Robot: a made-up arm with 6 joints. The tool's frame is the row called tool.
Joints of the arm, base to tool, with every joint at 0 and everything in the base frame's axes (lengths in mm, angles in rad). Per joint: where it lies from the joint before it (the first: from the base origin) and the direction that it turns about. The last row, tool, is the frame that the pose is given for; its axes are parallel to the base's.
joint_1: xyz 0.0 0.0 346.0 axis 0 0 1
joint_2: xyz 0.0 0.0 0.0 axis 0 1 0
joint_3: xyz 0.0 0.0 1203.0 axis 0 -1 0
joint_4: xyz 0.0 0.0 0.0 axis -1 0 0
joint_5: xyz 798.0 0.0 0.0 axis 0 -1 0
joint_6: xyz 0.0 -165.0 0.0 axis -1 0 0
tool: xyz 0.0 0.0 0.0
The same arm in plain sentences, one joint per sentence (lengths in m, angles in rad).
The arm has six revolute joints in a row. What follows holds with every joint at zero, and every direction is one of the base frame's. The first joint sits 0.346 m along +z from the base frame's origin and rotates about +z. The second joint sits at the same point as the first joint and rotates about +y. The third joint sits 1.203 m along +z from the second joint and rotates about -y. The fourth joint sits at the same point as the third joint and rotates about -x. The fifth joint sits 0.798 m along +x from the fourth joint and rotates about -y. The sixth joint sits 0.165 m along -y from the fifth joint and rotates about -x. The tool frame, which is the frame that the pose is given for, sits at the same point as the sixth joint; its axes are parallel to the base frame's.
